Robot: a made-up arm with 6 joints.
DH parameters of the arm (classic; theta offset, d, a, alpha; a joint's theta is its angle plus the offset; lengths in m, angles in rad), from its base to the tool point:
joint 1: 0 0.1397 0 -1.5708
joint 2: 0.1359 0 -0.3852 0
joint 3: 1.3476 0 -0.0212 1.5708
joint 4: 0 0.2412 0 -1.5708
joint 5: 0 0 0.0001 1.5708
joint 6: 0 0.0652 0 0
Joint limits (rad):
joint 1: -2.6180..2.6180
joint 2: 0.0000..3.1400
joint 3: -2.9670..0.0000
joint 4: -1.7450..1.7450
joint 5: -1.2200..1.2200
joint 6: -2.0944..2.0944
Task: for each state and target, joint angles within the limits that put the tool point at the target. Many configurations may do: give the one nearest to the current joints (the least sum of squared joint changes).
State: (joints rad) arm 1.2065 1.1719 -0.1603 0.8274 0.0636 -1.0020
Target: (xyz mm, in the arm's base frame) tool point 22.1 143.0 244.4
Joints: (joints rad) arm 1.3828 1.4866 -0.1932 0.8341 0.1026 -1.0020
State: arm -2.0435 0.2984 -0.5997 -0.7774 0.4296 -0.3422
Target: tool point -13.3 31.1 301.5
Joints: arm -1.9501 0.4761 -0.1935 -0.8034 0.5321 -0.3422
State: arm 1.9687 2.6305 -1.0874 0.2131 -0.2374 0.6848
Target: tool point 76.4 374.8 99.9
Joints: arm 1.3782 2.2892 -0.8226 0.2369 -0.2149 0.6848
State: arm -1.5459 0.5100 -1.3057 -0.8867 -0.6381 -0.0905
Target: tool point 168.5 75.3 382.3
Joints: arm -2.4414 0.0000 -0.5117 -1.1820 -1.0081 -0.0905
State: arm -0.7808 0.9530 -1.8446 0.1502 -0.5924 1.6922
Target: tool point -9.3 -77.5 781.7
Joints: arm -1.4408 1.2708 -2.0657 0.4662 -0.7192 1.6922
